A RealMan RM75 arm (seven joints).
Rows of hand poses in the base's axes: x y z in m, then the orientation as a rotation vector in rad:
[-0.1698 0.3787 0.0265 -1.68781 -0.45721 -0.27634]
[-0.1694 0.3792 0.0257 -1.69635 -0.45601 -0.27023]
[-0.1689 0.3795 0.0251 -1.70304 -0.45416 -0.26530]
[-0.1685 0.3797 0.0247 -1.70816 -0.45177 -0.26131]
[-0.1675 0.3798 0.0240 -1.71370 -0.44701 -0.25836]
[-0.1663 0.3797 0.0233 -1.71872 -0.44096 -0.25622]
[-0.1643 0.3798 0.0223 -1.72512 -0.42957 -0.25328]
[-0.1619 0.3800 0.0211 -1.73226 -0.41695 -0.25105]
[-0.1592 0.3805 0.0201 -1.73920 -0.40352 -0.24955]
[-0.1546 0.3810 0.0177 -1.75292 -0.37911 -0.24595]
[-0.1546 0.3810 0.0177 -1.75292 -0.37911 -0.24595]
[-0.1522 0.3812 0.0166 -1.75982 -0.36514 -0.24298]
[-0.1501 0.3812 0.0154 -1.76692 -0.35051 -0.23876]
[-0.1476 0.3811 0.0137 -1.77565 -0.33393 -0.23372]
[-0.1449 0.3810 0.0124 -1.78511 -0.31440 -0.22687]
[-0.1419 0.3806 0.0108 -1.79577 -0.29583 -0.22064]
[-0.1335 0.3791 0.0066 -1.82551 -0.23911 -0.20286]
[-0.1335 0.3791 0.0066 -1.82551 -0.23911 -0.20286]
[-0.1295 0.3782 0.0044 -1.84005 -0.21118 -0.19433]
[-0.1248 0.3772 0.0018 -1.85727 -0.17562 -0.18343]
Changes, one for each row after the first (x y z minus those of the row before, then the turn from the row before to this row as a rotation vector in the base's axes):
[0.0004 0.0005 -0.0008 -0.00860 0.00471 0.00063]
[0.0005 0.0003 -0.0006 -0.00657 0.00430 0.00000]
[0.0004 0.0002 -0.0004 -0.00485 0.00399 -0.00050]
[0.0010 0.0001 -0.0007 -0.00466 0.00465 -0.00267]
[0.0012 -0.0001 -0.0007 -0.00381 0.00484 -0.00382]
[0.0020 0.0001 -0.0010 -0.00416 0.00840 -0.00709]
[0.0024 0.0002 -0.0012 -0.00460 0.00860 -0.00844]
[0.0027 0.0005 -0.0010 -0.00423 0.00855 -0.00931]
[0.0046 0.0005 -0.0024 -0.00897 0.01605 -0.01668]
[0.0000 0.0000 0.0000 0.00000 0.00000 0.00000]
[0.0024 0.0002 -0.0011 -0.00436 0.00977 -0.00885]
[0.0021 0.0000 -0.0012 -0.00460 0.01095 -0.00864]
[0.0025 -0.0001 -0.0017 -0.00598 0.01255 -0.00978]
[0.0027 -0.0001 -0.0013 -0.00641 0.01536 -0.01088]
[0.0030 -0.0004 -0.0016 -0.00782 0.01437 -0.01078]
[0.0084 -0.0015 -0.0042 -0.02172 0.04272 -0.03309]
[0.0000 0.0000 0.0000 0.00000 0.00000 0.00000]
[0.0040 -0.0009 -0.0022 -0.01096 0.02072 -0.01636]
[0.0047 -0.0010 -0.0026 -0.01303 0.02625 -0.02062]

